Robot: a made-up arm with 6 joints. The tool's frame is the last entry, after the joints. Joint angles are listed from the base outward.
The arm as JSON. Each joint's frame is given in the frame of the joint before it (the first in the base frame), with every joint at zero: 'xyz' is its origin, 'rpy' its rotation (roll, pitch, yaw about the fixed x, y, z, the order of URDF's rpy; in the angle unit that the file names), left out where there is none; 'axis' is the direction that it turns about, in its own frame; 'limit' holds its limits. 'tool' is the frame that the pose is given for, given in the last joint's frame.
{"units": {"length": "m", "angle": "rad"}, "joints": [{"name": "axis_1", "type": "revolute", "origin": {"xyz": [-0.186, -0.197, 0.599], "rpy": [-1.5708, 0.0, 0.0]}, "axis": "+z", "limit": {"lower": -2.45, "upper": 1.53}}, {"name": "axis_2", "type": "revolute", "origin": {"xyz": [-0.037, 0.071, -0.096], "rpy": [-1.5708, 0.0, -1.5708]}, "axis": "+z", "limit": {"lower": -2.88, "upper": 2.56}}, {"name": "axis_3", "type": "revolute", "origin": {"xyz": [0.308, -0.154, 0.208], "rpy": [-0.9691, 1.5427, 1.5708]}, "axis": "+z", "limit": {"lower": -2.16, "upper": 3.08}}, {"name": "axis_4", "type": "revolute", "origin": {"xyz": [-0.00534, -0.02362, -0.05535], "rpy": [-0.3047, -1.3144, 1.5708]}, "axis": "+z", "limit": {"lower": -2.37, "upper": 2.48}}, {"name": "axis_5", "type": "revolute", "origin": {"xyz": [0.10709, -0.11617, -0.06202], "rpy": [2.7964, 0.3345, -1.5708]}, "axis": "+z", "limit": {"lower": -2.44, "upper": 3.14}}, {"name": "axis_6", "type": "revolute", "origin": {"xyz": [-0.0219, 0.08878, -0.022], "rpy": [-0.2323, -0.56, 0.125]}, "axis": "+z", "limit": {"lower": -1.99, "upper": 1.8}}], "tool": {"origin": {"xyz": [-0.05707, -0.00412, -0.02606], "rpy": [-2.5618, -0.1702, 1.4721]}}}
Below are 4 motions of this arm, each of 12 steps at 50 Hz.
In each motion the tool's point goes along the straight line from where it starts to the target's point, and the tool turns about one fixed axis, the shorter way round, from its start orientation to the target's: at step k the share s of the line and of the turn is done. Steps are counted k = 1, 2, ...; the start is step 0. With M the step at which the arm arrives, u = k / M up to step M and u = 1 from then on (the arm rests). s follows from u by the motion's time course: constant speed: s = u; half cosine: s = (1 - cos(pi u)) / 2; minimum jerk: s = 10 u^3 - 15 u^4 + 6 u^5.
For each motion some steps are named. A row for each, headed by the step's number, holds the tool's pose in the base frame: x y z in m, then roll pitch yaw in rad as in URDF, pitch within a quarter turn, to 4 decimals.
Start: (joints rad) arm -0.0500 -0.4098 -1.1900 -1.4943 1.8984 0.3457
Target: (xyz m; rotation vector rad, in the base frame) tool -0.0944 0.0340 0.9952 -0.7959 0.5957 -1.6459
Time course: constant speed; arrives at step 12
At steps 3, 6, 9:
3: -0.0370 -0.0196 0.9978 -0.9880 -0.0063 -1.5848
6: -0.0561 -0.0017 0.9969 -0.9479 -0.0678 -1.6163
9: -0.0753 0.0161 0.9961 -0.9056 -0.1281 -1.6504

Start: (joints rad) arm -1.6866 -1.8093 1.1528 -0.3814 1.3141 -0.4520
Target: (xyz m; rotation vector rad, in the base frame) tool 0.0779 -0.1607 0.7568 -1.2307 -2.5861 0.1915
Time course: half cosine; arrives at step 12
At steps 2, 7, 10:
2: 0.0577 -0.1245 0.7304 -2.7395 -0.3563 2.0266
7: 0.0699 -0.1463 0.7463 -2.8429 -0.2576 2.1543
10: 0.0765 -0.1581 0.7549 -2.8921 -0.1995 2.2174

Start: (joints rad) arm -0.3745 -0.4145 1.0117 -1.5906 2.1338 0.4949
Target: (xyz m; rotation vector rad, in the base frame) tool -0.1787 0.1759 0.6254 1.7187 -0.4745 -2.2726
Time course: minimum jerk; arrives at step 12
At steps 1, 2, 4, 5, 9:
1: -0.2427 0.1599 0.7300 0.5555 1.1865 -2.5090
2: -0.2407 0.1604 0.7268 0.5725 1.1842 -2.4959
4: -0.2295 0.1632 0.7085 0.6664 1.1694 -2.4247
5: -0.2207 0.1654 0.6941 0.7358 1.1561 -2.3733
9: -0.1854 0.1742 0.6363 0.9766 1.0904 -2.2049

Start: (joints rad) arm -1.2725 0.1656 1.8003 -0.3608 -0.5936 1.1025
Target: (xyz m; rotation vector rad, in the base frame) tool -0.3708 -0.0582 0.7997 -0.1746 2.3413 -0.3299
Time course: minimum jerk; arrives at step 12
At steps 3, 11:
3: -0.3433 -0.0519 0.8019 -2.6906 0.7104 -2.8302
11: -0.3706 -0.0582 0.7997 -2.7437 0.7346 -2.8379

